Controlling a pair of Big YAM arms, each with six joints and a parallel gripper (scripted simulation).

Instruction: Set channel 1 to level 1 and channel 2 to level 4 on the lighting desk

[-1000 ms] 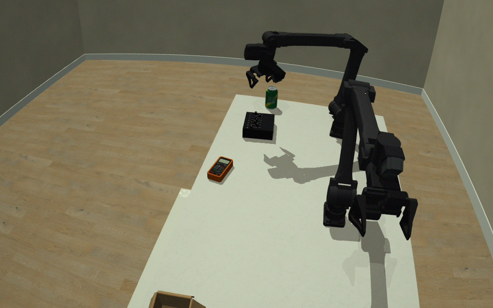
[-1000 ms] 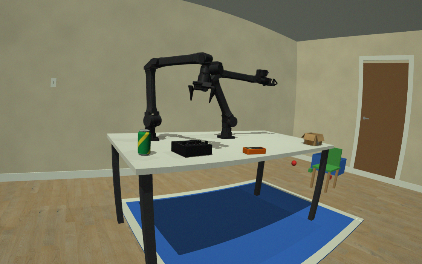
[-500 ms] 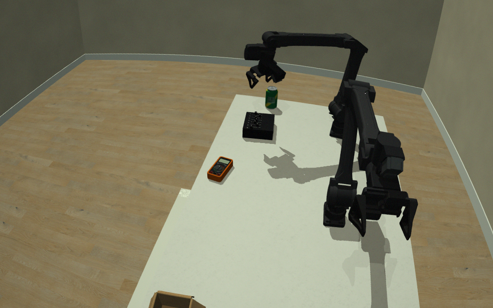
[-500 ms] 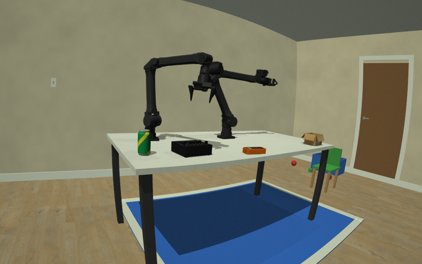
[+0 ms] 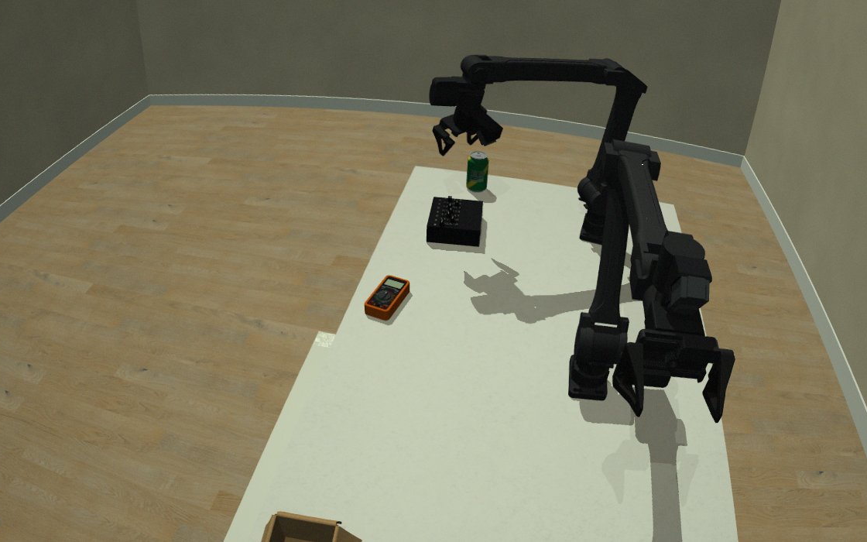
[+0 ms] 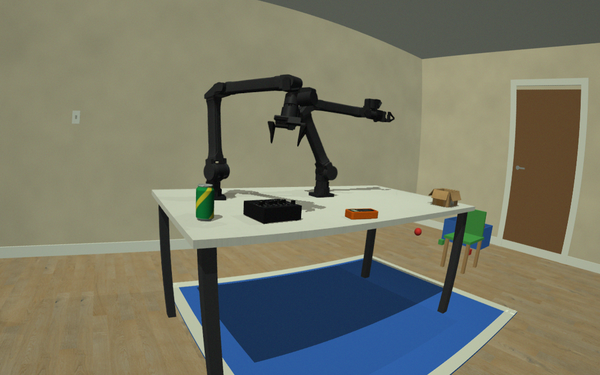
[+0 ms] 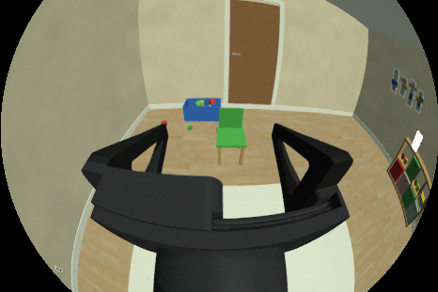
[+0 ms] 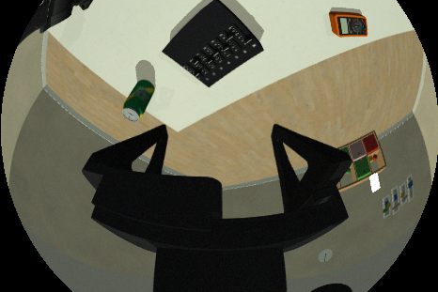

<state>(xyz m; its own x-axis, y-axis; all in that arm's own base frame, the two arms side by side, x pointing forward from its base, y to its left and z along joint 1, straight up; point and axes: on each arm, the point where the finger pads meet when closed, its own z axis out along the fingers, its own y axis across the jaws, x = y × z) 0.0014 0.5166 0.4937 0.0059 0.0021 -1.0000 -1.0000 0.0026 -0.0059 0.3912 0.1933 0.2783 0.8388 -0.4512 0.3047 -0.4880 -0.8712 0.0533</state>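
My right gripper is now 70 mm to the left of the channel 2 fader cap and 210 mm above it. Also, from my right hand: channel 1 fader cap 30 mm ahead, 90 mm to the right, 210 mm below; then orange multimeter 90 mm ahead, 320 mm to the left, 260 mm below; then can 20 mm behind, 290 mm to the right, 220 mm below.
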